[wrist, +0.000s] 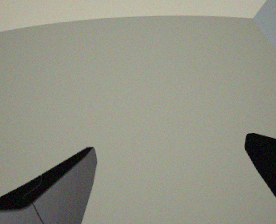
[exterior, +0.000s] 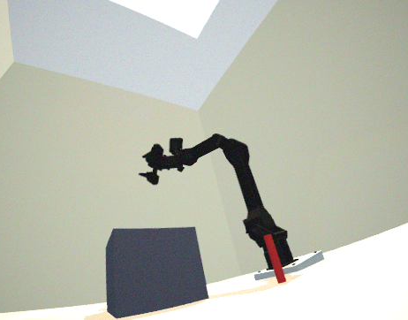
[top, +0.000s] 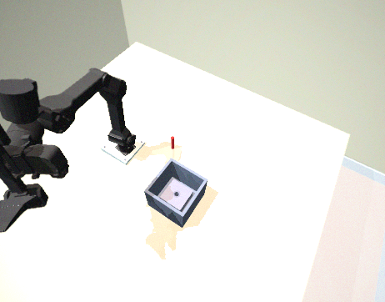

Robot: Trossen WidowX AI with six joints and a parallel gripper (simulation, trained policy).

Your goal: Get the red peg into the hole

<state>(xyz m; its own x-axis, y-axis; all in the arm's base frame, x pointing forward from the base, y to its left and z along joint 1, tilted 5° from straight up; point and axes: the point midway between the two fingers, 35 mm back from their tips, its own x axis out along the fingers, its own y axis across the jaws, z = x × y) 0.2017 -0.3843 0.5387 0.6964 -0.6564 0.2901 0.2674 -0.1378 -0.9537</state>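
Now: gripper tip 120 mm past the red peg, 530 mm to the right of it and 520 mm above it. From my gripper tip the other things lie so: pale plate 50 mm ahead, 350 mm to the left, 520 mm below.
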